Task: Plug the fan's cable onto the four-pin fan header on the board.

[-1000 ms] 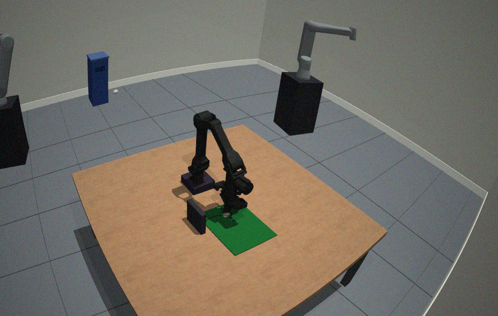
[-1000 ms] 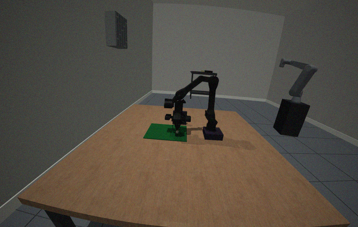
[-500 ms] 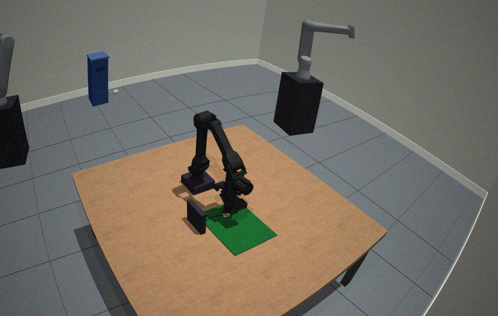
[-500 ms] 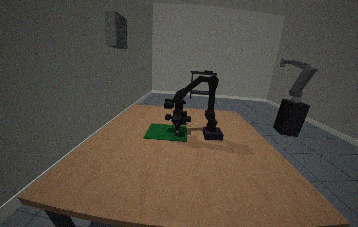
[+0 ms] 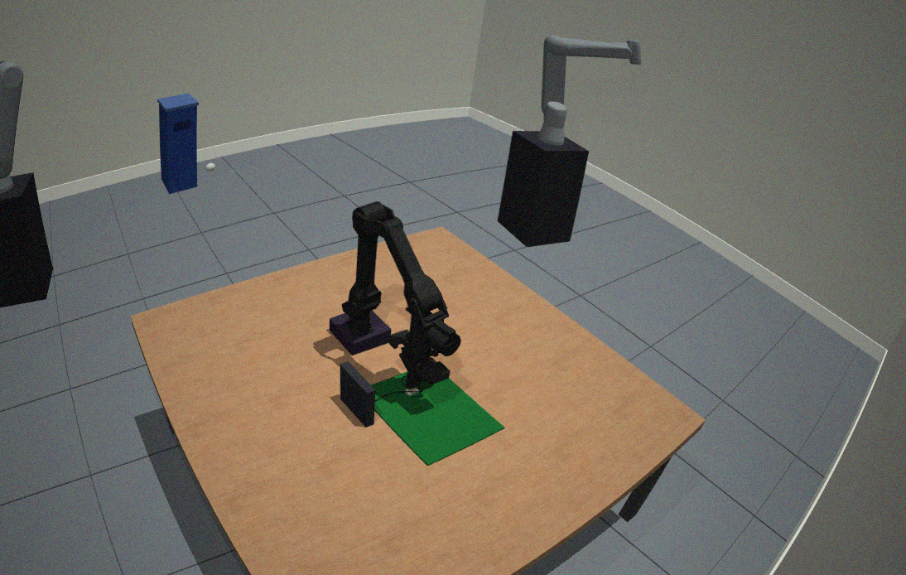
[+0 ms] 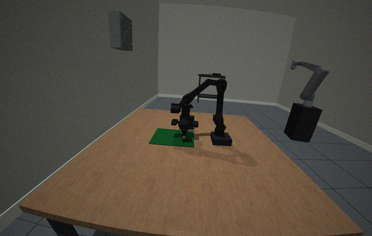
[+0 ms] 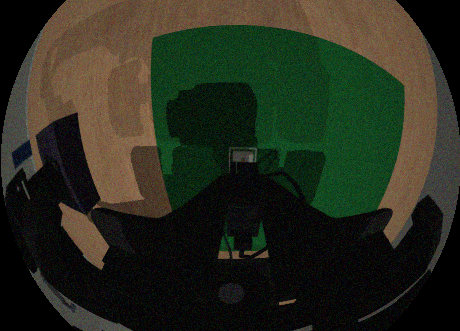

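Now: the white four-pin header 40 mm below my gripper tip and 10 mm to the right of it. Round my gripper tip: green board: 80 mm ahead, 50 mm below, 10 mm to the left; then black square fan: 170 mm to the right, 20 mm ahead, 20 mm above; then dark plug: 10 mm to the right, 10 mm above.
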